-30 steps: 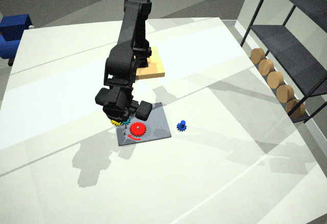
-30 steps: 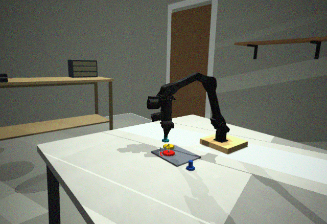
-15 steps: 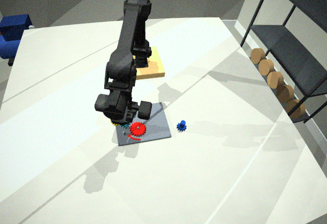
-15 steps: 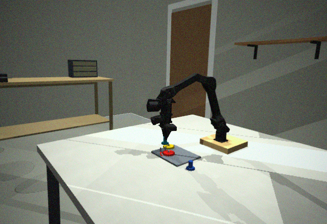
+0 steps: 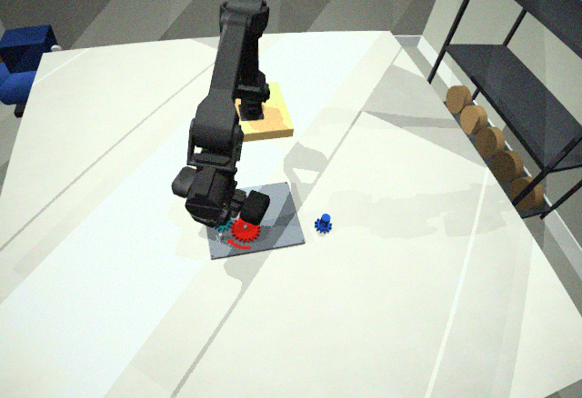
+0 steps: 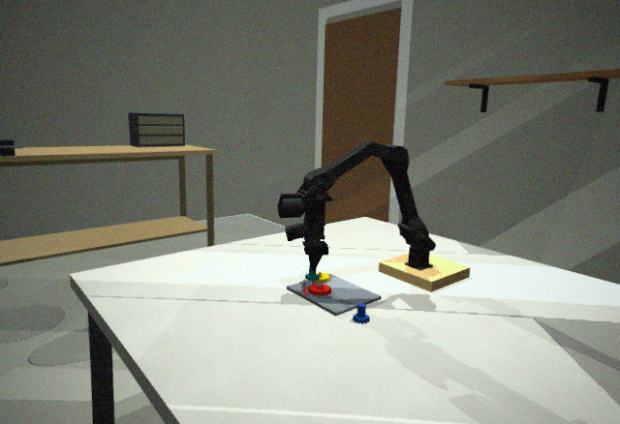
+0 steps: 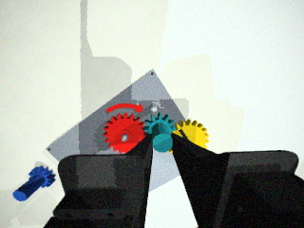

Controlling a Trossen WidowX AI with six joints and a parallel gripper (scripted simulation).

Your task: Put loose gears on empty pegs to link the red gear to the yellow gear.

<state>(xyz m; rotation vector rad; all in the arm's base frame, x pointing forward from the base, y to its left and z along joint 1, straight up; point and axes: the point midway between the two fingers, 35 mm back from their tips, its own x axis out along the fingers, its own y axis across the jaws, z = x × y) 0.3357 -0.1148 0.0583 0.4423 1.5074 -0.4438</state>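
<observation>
The teal gear lies 1 cm below my gripper tip. Round my gripper tip: yellow gear (5 cm behind, 2 cm to the right, 4 cm below); red gear (1 cm ahead, 5 cm to the left, 4 cm below); red arrow (4 cm ahead, 3 cm to the left, 5 cm below).
</observation>
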